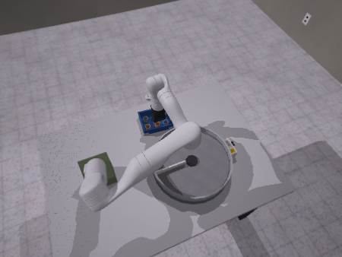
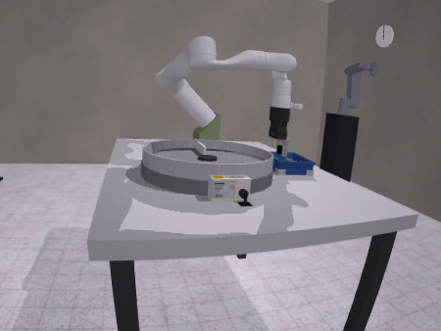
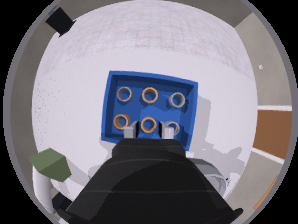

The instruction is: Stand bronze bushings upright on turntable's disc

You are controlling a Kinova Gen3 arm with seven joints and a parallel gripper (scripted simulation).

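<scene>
The crate is 30 mm to the left of my hand and 50 mm below it. Also, from my hand: turntable (110 mm ahead, 310 mm to the right, 20 mm below); then turntable disc (90 mm ahead, 310 mm to the right, 20 mm below).
</scene>
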